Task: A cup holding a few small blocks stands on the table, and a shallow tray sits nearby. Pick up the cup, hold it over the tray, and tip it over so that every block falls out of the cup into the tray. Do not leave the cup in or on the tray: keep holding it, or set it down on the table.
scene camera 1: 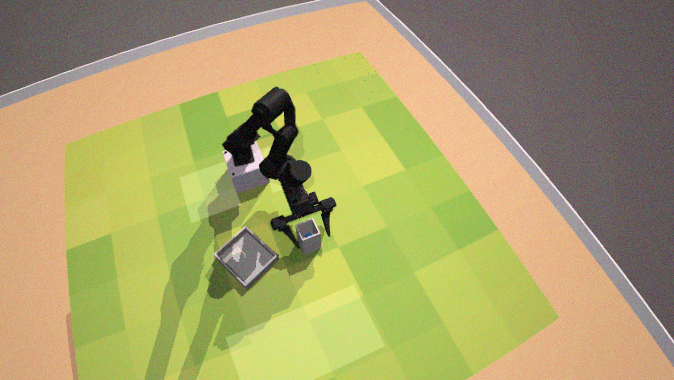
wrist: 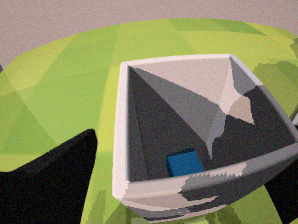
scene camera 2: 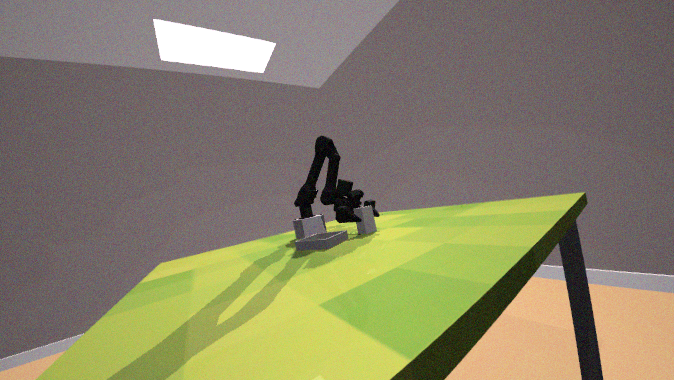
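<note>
Open and holding nothing, the gripper is visible in the wrist view and in scene camera 2. The scene also has a grey square cup and a blue block.
</note>
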